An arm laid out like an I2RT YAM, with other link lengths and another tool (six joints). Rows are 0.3 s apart.
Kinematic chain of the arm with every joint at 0, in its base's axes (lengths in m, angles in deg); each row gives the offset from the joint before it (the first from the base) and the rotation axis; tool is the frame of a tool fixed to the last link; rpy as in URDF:
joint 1: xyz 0 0 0.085 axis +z
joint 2: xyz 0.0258 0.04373 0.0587 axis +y
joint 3: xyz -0.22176 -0.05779 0 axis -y
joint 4: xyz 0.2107 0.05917 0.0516 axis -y
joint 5: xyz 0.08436 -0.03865 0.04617 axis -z
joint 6: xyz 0.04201 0 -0.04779 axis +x
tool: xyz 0.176 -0.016 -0.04 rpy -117.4 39.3 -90
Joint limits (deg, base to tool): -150..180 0..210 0..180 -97..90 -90..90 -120..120
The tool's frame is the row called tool.
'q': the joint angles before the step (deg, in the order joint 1, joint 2, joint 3, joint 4, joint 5, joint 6). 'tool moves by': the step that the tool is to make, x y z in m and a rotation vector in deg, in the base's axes. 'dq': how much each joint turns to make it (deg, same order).
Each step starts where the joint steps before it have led.
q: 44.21, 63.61, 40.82, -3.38, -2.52, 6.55
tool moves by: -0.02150, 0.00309, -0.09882, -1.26, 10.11, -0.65
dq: 0.89, 12.27, -11.13, 15.67, -1.77, 6.15
